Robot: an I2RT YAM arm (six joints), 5 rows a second.
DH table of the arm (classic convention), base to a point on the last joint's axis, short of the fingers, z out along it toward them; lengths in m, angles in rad. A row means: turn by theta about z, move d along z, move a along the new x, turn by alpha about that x. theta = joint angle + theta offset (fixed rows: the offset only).
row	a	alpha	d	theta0
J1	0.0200	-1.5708	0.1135	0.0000
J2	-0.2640	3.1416	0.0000	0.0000
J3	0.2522	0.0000	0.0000	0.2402
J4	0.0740	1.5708	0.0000	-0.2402
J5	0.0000	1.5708	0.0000	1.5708
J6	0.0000	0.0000	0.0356	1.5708
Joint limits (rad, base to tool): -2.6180..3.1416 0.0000..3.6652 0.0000..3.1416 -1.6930..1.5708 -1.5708..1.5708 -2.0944..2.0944
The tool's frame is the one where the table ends.
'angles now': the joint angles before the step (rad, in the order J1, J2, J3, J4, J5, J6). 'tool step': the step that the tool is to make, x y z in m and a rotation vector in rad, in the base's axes. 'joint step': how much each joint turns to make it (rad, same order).
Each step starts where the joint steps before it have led.
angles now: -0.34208, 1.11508, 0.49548, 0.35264, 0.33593, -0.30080
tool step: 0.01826, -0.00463, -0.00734, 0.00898, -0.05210, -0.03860
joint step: 0.01226, 0.11808, 0.01834, 0.13198, 0.04290, 0.04000
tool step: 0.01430, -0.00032, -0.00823, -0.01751, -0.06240, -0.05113
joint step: 0.02453, 0.10279, 0.00158, 0.15793, 0.07345, 0.01999
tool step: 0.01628, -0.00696, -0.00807, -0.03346, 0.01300, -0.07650
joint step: 0.00311, 0.11201, 0.04142, 0.07982, 0.08460, -0.02447
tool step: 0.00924, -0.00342, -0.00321, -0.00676, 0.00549, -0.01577
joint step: 0.00000, 0.05226, 0.02916, 0.02311, 0.01690, -0.00623
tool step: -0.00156, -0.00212, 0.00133, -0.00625, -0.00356, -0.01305
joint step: -0.00767, -0.00458, -0.00151, 0.00466, 0.00611, -0.00464
